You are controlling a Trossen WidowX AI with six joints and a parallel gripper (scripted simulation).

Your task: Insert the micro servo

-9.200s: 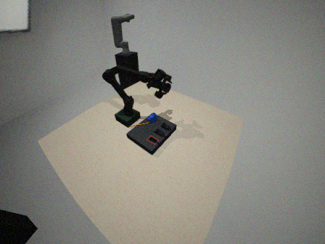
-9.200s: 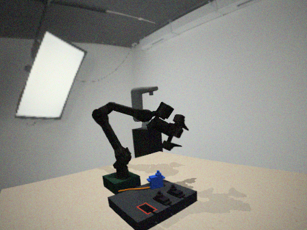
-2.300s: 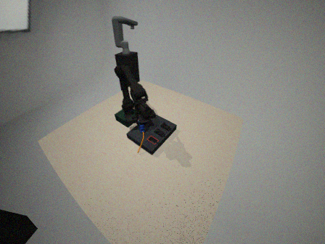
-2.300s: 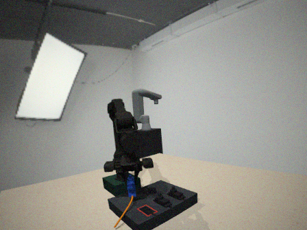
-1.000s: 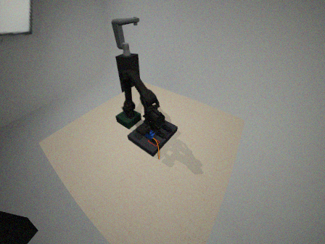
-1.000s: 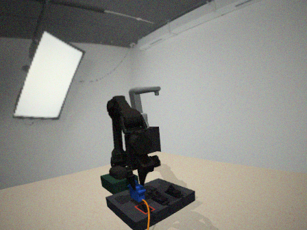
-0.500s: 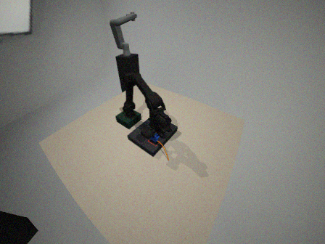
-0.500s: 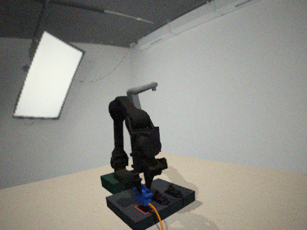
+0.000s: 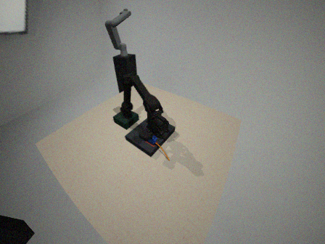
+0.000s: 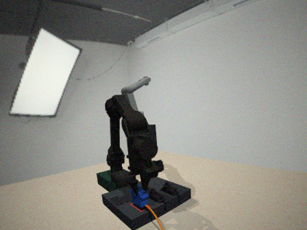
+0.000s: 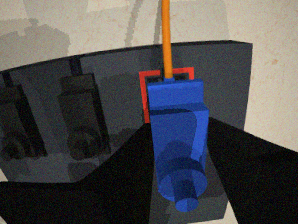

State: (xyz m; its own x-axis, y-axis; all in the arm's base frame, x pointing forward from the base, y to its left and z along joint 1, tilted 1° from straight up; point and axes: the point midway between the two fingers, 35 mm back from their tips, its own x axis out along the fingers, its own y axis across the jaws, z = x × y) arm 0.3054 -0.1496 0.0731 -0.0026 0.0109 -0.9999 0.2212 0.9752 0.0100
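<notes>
Now: gripper tip 10 cm past the dark deck, 10 cm to the right of it and 8 cm above it.
</notes>
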